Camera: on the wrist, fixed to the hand. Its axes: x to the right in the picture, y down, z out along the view.
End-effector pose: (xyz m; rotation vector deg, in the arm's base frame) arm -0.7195 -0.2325 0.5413 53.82 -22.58 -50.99
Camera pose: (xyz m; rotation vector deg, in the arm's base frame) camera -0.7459 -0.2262 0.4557 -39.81 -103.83 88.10
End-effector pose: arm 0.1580 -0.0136 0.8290 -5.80 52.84 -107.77
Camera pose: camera 0.0892 0.0341 0.8616 14.32 -18.14 53.68
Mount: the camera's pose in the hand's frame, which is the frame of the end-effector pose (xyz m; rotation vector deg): -0.0144 -0.0819 -0.0339 7.63 -59.22 166.90
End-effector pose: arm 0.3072 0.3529 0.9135 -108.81 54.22 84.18
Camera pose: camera 0.3902 0.3784 0.9363 -75.23 -89.37 -73.04
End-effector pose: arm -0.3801 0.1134 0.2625 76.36 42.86 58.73
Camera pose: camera -0.4030 0.1189 0.1758 -74.16 108.14 -56.39
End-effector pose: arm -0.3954 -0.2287 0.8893 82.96 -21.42 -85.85
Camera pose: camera -0.4026 -0.1653 0.8261 -43.44 -103.94 34.99
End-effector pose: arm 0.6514 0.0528 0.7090 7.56 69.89 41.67
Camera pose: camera 0.6549 -0.0281 0.6701 -113.06 47.41 -113.66
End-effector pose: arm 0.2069 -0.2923 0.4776 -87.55 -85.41 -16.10
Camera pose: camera 0.1470 -0.3423 0.5220 105.38 -71.25 -117.90
